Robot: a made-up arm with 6 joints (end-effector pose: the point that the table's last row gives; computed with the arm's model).
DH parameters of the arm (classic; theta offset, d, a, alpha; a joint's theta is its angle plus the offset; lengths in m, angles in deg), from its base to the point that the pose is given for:
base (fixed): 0 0.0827 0 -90
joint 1: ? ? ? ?
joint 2: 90 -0.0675 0.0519 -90
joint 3: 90 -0.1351 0.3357 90
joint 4: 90 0.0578 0.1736 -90
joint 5: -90 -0.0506 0.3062 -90
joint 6: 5.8 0 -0.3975 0
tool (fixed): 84.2 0.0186 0 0
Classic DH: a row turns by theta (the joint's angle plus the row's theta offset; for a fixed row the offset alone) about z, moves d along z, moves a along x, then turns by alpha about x.
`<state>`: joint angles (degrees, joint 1 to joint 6).
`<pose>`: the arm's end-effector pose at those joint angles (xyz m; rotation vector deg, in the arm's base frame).
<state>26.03 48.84 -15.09 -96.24 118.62 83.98</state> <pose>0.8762 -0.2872 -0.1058 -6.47 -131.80 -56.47</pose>
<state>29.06 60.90 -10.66 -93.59 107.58 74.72</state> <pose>0.8160 -0.2239 -0.1253 6.79 -141.83 -43.95</pose>
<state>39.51 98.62 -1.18 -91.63 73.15 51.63</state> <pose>0.5833 -0.1448 -0.2739 55.19 -147.11 1.23</pose>
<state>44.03 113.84 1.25 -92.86 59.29 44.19</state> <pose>0.4920 -0.1632 -0.3343 76.74 -138.23 19.43</pose>
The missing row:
joint 1: 90 -0.3044 0.0125 -90
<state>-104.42 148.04 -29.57 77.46 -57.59 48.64</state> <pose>-0.4511 -0.3085 0.1214 -151.94 5.55 -4.17</pose>
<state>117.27 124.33 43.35 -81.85 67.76 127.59</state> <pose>-0.8951 -0.3930 -0.5600 12.15 -46.60 50.64</pose>
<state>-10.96 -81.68 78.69 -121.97 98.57 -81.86</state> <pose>0.1093 0.4468 0.3543 -37.61 -91.59 39.21</pose>
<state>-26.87 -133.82 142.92 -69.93 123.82 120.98</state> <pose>-0.6335 -0.7040 -0.3159 -124.03 -1.51 -15.55</pose>
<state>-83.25 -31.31 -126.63 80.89 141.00 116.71</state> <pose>0.4136 -0.2250 0.5048 58.20 71.35 -19.19</pose>
